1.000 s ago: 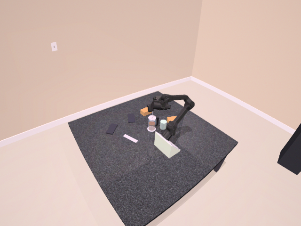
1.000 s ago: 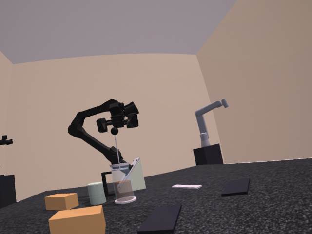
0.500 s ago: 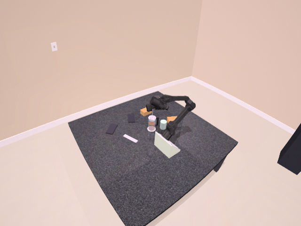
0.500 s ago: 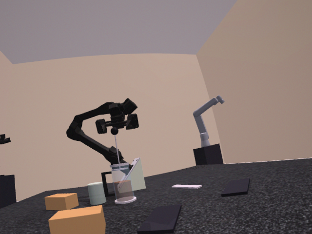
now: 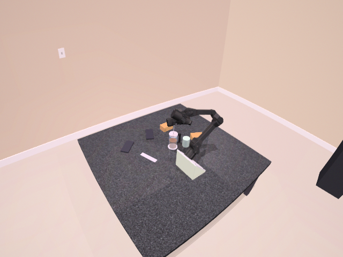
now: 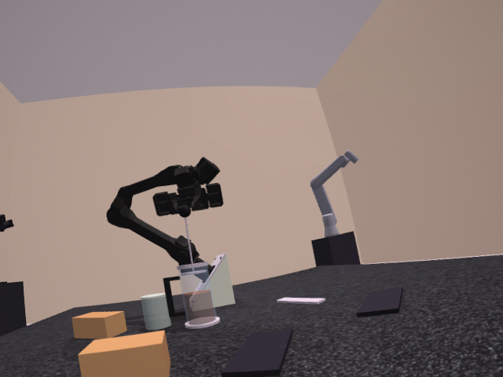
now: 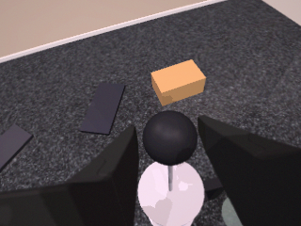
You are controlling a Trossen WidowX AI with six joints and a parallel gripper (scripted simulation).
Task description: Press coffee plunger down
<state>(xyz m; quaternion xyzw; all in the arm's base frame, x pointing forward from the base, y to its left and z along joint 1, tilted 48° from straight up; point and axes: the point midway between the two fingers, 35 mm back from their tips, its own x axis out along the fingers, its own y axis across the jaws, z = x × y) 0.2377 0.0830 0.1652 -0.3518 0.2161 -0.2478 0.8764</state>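
Right now my gripper tip is 10 mm past the coffee press, 20 mm to the left of it and 140 mm above it. The rest, counted from my gripper tip: white strip (20 mm ahead, 250 mm to the left, 270 mm below).
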